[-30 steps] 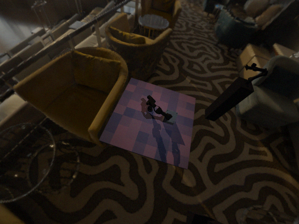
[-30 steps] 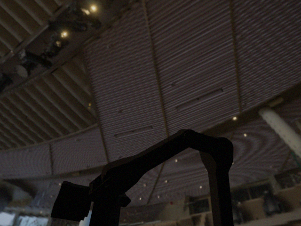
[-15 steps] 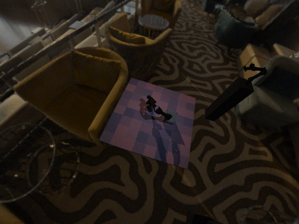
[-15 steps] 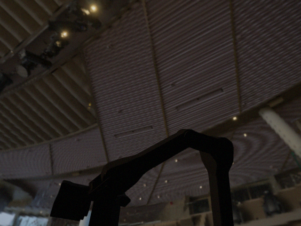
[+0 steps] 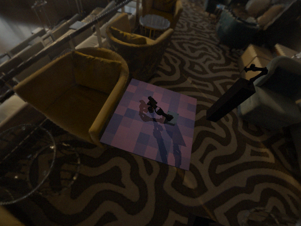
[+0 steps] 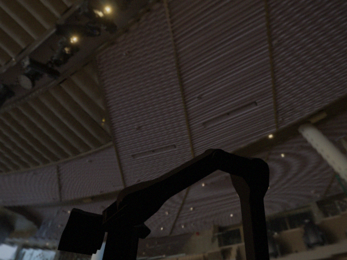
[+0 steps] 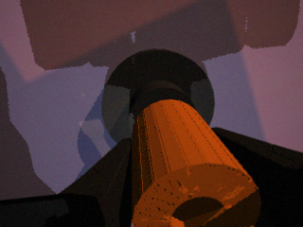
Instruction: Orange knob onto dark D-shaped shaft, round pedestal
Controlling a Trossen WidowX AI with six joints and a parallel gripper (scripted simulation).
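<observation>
Right now the orange knob is 2 cm above my gripper tip. From my gripper tip the other things lie so: dark round pedestal (4 cm below).
</observation>
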